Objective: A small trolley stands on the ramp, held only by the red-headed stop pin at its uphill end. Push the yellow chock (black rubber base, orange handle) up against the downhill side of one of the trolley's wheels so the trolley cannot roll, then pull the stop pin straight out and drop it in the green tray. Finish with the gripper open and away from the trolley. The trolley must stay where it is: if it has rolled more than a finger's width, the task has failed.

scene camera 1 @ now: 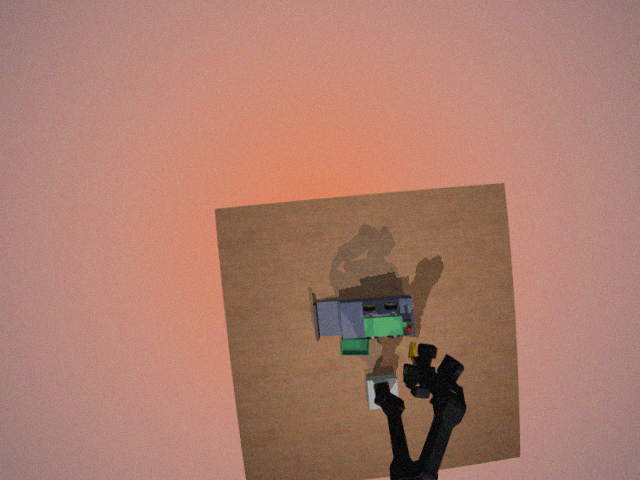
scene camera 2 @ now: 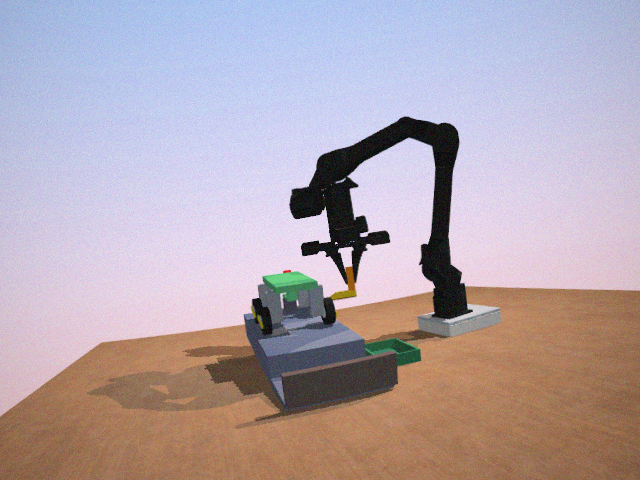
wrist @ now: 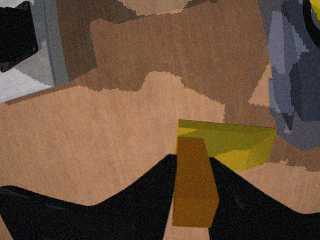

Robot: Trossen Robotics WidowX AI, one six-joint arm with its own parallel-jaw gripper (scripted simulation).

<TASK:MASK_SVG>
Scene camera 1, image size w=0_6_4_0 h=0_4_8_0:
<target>my gripper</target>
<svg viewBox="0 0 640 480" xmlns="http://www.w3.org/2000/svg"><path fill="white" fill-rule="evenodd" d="M419 344L419 356L414 356L415 364L404 364L405 386L411 389L413 396L428 399L430 391L425 385L426 378L434 374L440 376L439 373L435 372L435 368L431 366L432 359L437 357L437 347L433 344Z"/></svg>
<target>trolley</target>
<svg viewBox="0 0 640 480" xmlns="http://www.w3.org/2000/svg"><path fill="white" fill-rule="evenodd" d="M412 322L403 322L402 315L395 315L396 303L384 304L384 308L389 310L390 316L373 317L372 311L376 310L376 305L363 306L363 309L369 313L369 317L364 317L365 338L369 340L377 339L380 336L387 336L388 338L399 337L404 334L403 329L407 329L407 324L410 324L411 327Z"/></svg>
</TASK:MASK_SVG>
